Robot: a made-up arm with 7 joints.
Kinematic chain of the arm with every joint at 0, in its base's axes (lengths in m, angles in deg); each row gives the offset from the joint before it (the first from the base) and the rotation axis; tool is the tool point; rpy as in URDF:
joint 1: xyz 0 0 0.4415 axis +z
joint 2: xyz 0 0 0 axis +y
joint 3: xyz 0 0 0.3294 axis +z
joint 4: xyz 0.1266 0 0 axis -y
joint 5: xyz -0.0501 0 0.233 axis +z
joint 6: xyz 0 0 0 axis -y
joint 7: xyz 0.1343 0 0 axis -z
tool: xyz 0 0 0 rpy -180 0 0
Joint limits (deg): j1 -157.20..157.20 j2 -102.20..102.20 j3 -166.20..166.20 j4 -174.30..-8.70 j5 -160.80..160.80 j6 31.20..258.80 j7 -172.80..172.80
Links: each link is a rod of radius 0.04 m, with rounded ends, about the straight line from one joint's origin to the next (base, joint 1, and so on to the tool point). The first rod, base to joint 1, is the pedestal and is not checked.
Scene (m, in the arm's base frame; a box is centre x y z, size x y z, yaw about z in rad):
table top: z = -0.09
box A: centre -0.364 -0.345 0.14 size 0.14 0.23 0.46 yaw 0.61
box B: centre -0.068 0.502 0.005 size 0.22 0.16 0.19 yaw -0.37
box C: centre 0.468 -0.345 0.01 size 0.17 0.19 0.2 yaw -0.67
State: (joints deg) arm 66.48 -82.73 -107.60 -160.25 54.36 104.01 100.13
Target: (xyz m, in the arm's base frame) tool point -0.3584 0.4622 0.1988
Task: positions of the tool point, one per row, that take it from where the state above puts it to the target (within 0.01 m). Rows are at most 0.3 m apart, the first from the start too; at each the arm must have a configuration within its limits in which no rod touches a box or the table.
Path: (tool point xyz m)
1: 0.2154 -0.2498 0.3235
2: 0.1324 -0.3446 0.3356
3: 0.0168 -0.4083 0.3607
4: -0.1165 -0.4304 0.3992
5: -0.2492 -0.4076 0.4502
6: -0.3640 -0.3450 0.5117
7: -0.5171 -0.1707 0.4434
8: -0.5694 0.0561 0.3562
9: -0.5100 0.2828 0.2687
10: -0.3584 0.4622 0.1987

